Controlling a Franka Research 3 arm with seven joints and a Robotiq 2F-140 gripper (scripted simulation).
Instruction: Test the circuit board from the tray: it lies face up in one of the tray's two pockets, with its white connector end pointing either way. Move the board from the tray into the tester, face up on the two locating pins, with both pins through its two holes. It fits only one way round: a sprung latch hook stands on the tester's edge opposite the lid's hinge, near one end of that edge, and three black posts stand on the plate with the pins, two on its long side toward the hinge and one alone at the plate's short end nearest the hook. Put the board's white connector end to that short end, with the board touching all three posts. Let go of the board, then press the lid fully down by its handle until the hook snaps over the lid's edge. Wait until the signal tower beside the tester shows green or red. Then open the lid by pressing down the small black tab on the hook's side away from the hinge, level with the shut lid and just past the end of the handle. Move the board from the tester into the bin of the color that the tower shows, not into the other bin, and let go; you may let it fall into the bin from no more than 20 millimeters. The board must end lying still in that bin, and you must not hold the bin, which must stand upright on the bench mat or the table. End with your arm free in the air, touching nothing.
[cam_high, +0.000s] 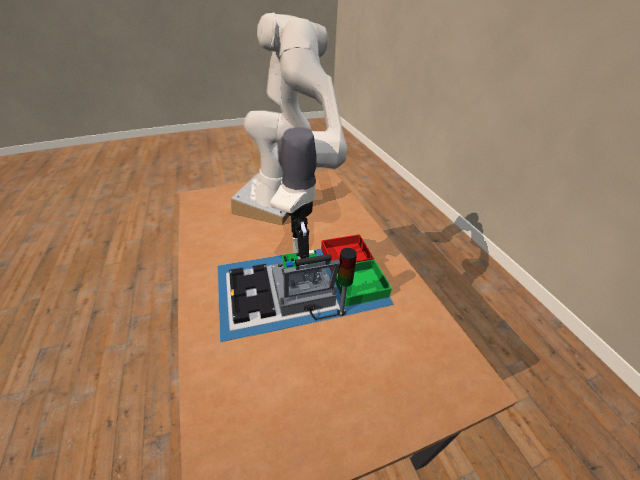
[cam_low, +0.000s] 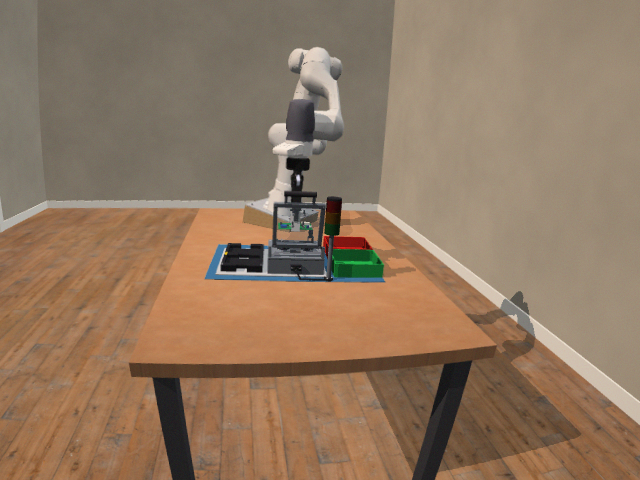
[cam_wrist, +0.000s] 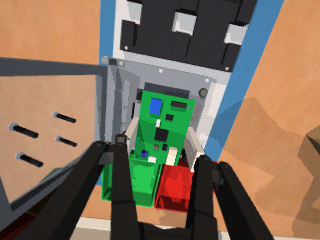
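My gripper is now 2 cm above the green circuit board. Round my hand: tester lid (13 cm ahead, 3 cm above); then green bin (20 cm to the left, 14 cm below, 5 cm ahead); then dark plate (8 cm below, 1 cm to the left, 1 cm ahead).
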